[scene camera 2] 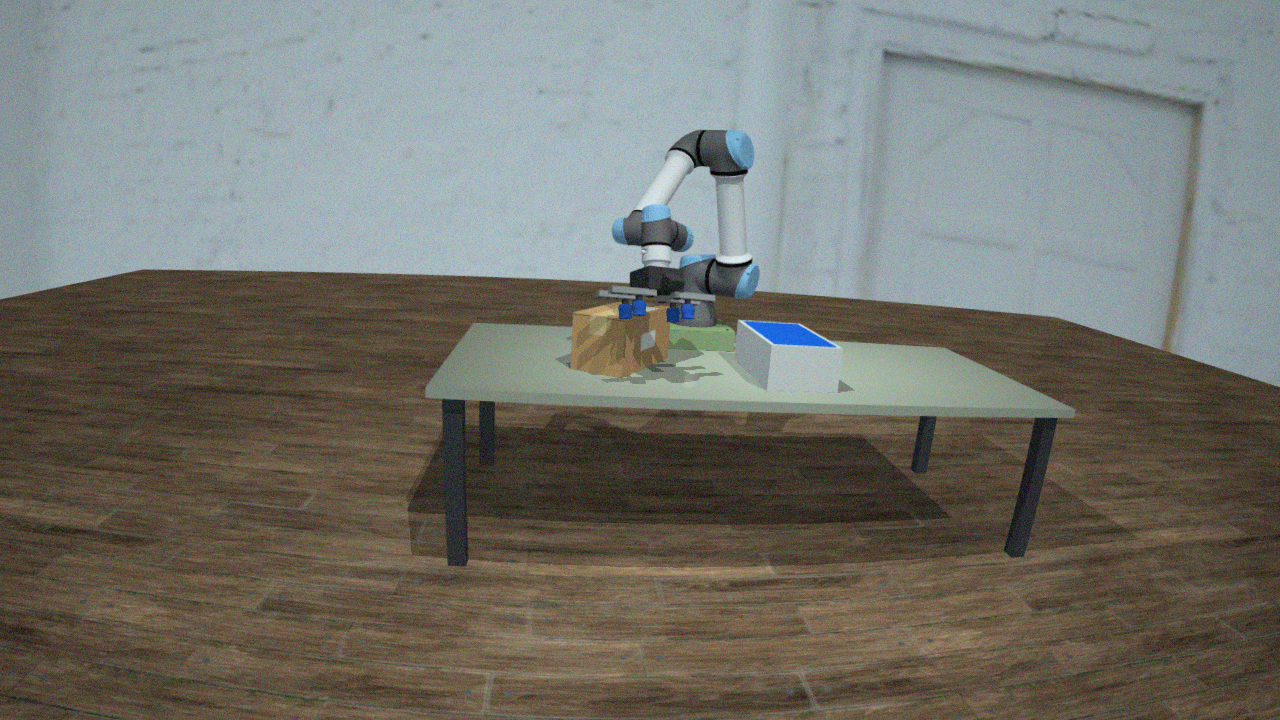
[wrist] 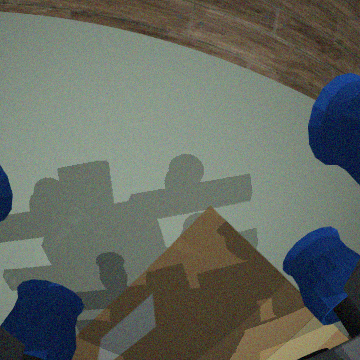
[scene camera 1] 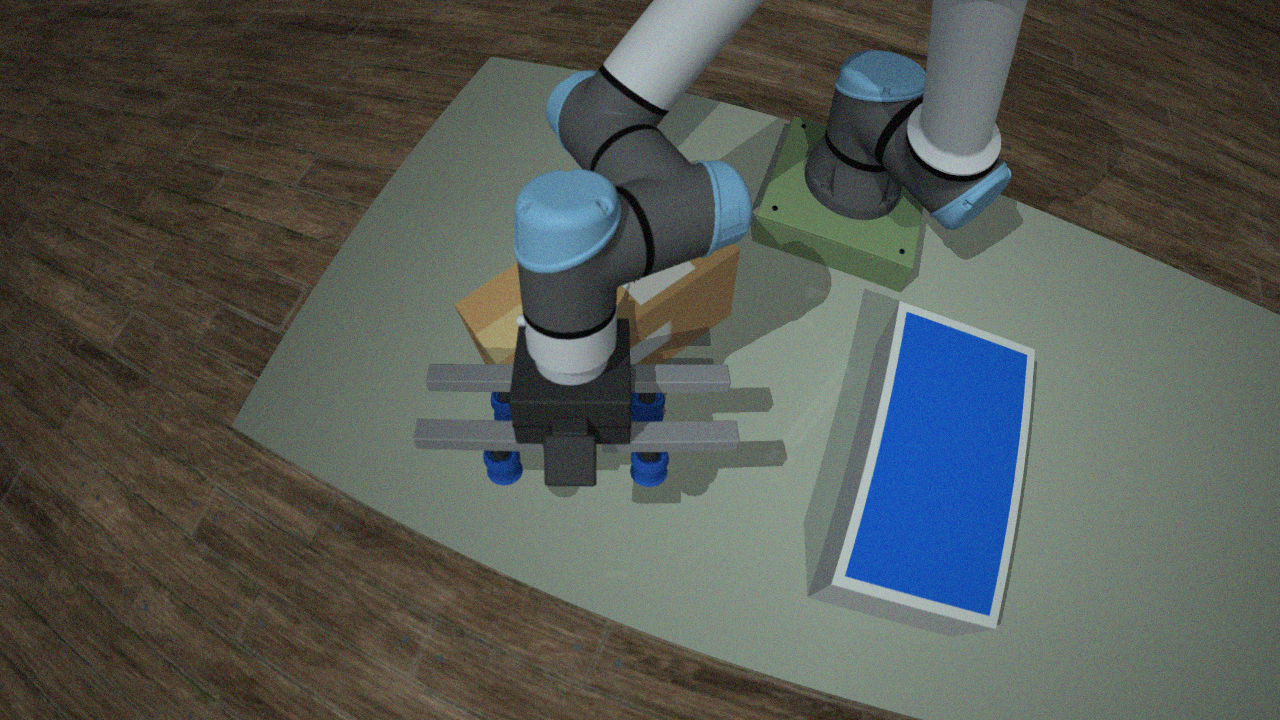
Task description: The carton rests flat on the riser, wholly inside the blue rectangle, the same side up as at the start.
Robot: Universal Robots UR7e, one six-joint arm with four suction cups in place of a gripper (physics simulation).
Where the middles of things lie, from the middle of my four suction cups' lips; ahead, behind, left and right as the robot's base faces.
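Labels:
The brown carton (scene camera 1: 668, 310) is 10 cm below my suction cup, 20 cm behind it and 3 cm to the right of it. As for the grey riser with blue rectangle (scene camera 1: 922, 532), I find it 12 cm below my suction cup, 7 cm behind it and 41 cm to the left of it.

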